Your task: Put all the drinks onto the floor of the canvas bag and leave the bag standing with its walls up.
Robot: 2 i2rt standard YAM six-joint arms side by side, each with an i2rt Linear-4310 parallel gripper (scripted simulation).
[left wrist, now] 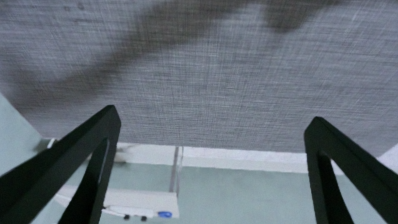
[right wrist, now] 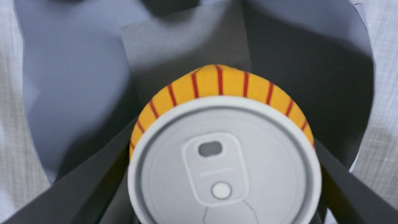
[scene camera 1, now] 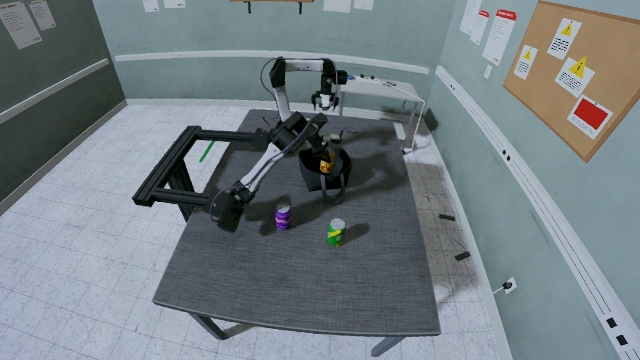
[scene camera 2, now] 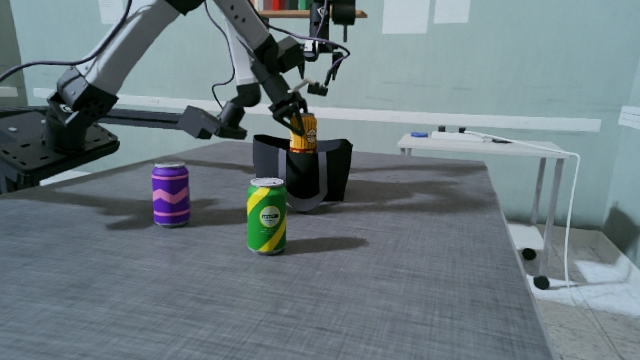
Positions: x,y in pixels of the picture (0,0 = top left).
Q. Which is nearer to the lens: the purple can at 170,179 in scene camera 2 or the orange can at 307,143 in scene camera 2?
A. The purple can.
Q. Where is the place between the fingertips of my left gripper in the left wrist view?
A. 213,118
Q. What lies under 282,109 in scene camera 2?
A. My right gripper.
